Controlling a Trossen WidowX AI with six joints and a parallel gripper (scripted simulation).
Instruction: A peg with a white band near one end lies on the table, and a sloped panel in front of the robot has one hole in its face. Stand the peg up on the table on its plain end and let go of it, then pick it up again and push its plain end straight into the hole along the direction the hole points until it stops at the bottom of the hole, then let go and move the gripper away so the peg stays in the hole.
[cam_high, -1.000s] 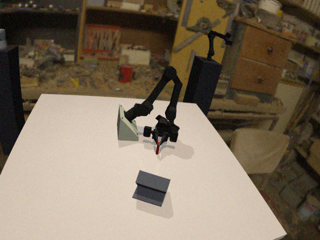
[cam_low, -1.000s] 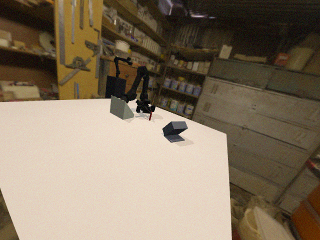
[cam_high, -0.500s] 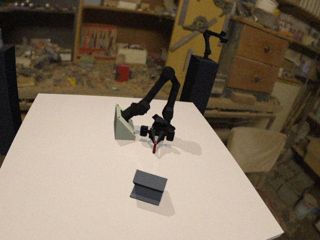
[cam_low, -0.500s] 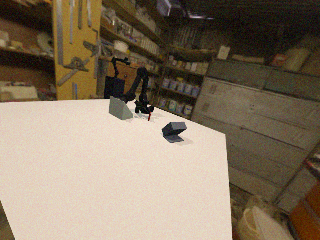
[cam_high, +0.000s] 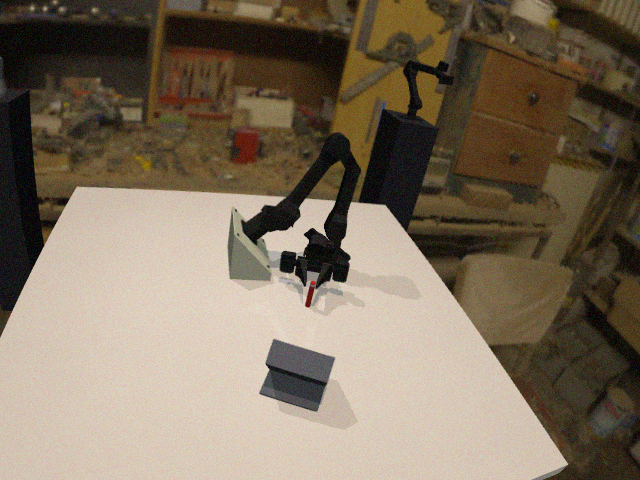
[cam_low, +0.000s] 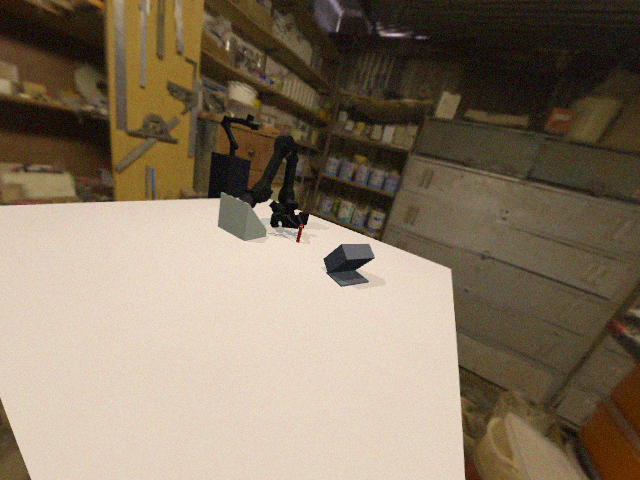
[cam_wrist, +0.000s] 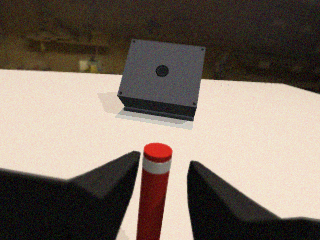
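Right now my gripper tip is 10 mm to the right of the red peg and 10 mm above it. From my gripper tip the other things lie so: sloped panel 260 mm ahead, 90 mm to the right.
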